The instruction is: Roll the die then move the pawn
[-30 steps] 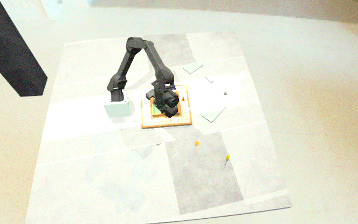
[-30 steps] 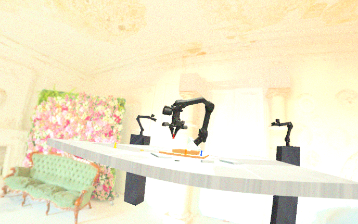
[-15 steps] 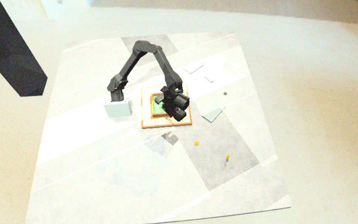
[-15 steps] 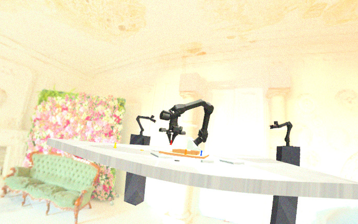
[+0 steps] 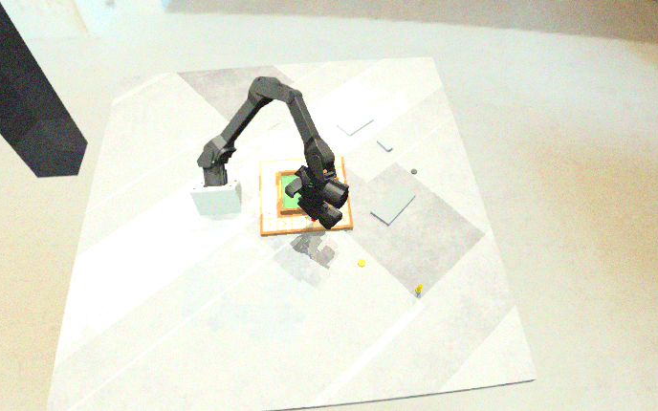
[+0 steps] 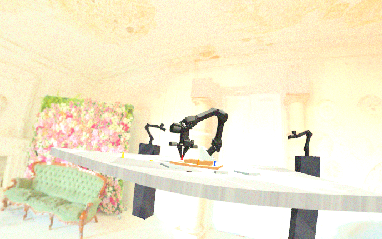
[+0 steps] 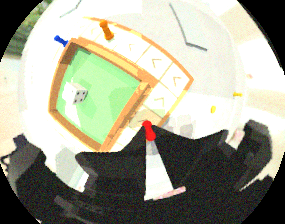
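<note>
My gripper tip is 10 mm below the red pawn. From my gripper tip the other things lie so: white die (120 mm to the left, 30 mm behind, 10 mm below); orange pawn (140 mm to the left, 80 mm ahead, 10 mm below); green tray (110 mm to the left, 30 mm below, 30 mm behind).
</note>
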